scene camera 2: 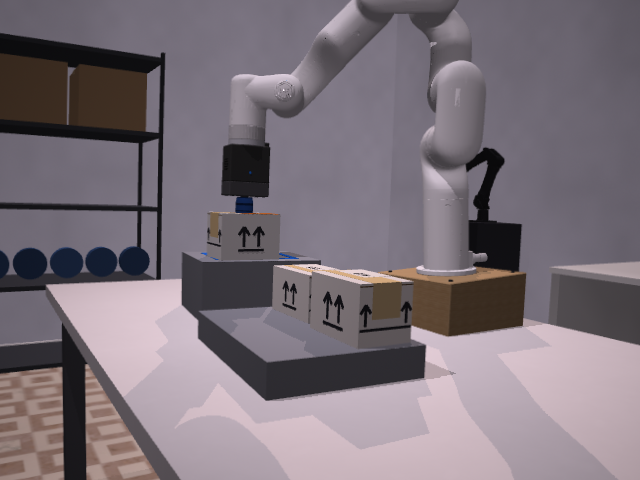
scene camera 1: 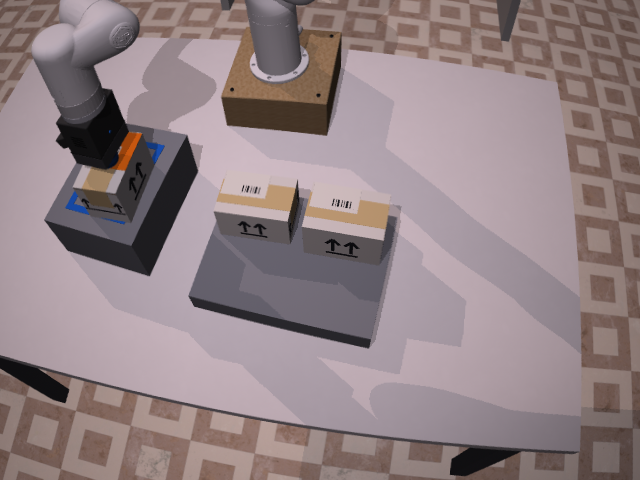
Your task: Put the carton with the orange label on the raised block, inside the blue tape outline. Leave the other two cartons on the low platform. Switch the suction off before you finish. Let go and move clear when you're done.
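Pixels of known places: hand, its tool point: (scene camera 2: 243, 219) (scene camera 1: 111, 164); arm's base, origin of its link: (scene camera 2: 446, 272) (scene camera 1: 279, 63).
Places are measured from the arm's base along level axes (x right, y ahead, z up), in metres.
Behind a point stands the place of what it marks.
Observation:
The carton with the orange label (scene camera 1: 114, 186) {y 0.450, x 0.106, z 0.110 m} (scene camera 2: 250, 237) {y 0.401, x 0.106, z 0.063 m} stands upright on the raised block (scene camera 1: 175, 149) {y 0.292, x 0.093, z 0.018 m} (scene camera 2: 232, 284) {y 0.443, x 0.078, z -0.028 m}. The blue tape outline (scene camera 1: 159, 149) {y 0.301, x 0.125, z 0.018 m} (scene camera 2: 289, 255) {y 0.282, x 0.207, z 0.015 m} shows at both ends of the carton. The carton hides the tape's right side in scene camera 1, so I cannot tell if that edge is fully inside. My suction cup (scene camera 1: 110, 162) {y 0.406, x 0.145, z 0.098 m} (scene camera 2: 244, 205) touches the carton's top and is shut on it. Two other cartons, the left one (scene camera 1: 255, 206) {y 0.365, x -0.103, z 0.023 m} (scene camera 2: 290, 294) {y 0.385, x -0.104, z -0.018 m} and the right one (scene camera 1: 345, 222) {y 0.352, x -0.257, z 0.033 m} (scene camera 2: 341, 310) {y 0.371, x -0.281, z -0.011 m}, stand upright on the low platform (scene camera 1: 289, 310) {y 0.494, x -0.208, z -0.055 m} (scene camera 2: 237, 341) {y 0.509, x -0.242, z -0.056 m}.
The arm's wooden base block (scene camera 1: 276, 111) {y 0.101, x -0.031, z -0.041 m} (scene camera 2: 480, 304) {y 0.000, x -0.119, z -0.048 m} stands at the back of the table (scene camera 1: 491, 129) {y -0.063, x -0.471, z -0.103 m} (scene camera 2: 516, 413) {y 0.227, x -0.480, z -0.103 m}. The low platform's left edge is near the raised block. A shelf rack (scene camera 2: 160, 170) stands behind on the left. A small black arm (scene camera 2: 485, 180) shows behind the base.

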